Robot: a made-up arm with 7 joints. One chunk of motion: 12 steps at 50 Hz.
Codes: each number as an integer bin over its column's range. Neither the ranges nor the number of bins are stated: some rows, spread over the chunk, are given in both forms.
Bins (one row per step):
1: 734 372 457 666 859 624 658
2: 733 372 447 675 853 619 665
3: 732 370 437 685 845 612 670
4: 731 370 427 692 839 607 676
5: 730 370 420 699 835 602 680
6: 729 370 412 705 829 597 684
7: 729 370 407 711 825 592 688
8: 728 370 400 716 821 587 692
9: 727 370 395 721 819 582 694
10: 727 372 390 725 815 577 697
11: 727 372 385 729 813 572 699
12: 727 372 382 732 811 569 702
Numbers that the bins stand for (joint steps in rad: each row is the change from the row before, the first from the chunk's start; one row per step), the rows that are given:
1: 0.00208 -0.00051 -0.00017 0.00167 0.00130 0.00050 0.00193
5: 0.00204 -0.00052 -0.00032 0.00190 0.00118 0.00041 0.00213
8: 0.00202 -0.00052 -0.00040 0.00202 0.00111 0.00035 0.00223
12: 0.00201 -0.00051 -0.00047 0.00213 0.00106 0.00028 0.00232
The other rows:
2: 0.00207 -0.00051 -0.00021 0.00173 0.00127 0.00048 0.00199
3: 0.00206 -0.00052 -0.00025 0.00180 0.00123 0.00045 0.00204
4: 0.00205 -0.00052 -0.00029 0.00185 0.00120 0.00043 0.00209
6: 0.00203 -0.00052 -0.00035 0.00194 0.00115 0.00039 0.00216
7: 0.00203 -0.00052 -0.00037 0.00198 0.00113 0.00037 0.00220
9: 0.00201 -0.00052 -0.00042 0.00205 0.00110 0.00033 0.00225
10: 0.00201 -0.00051 -0.00044 0.00208 0.00108 0.00031 0.00228
11: 0.00201 -0.00051 -0.00046 0.00211 0.00107 0.00029 0.00230

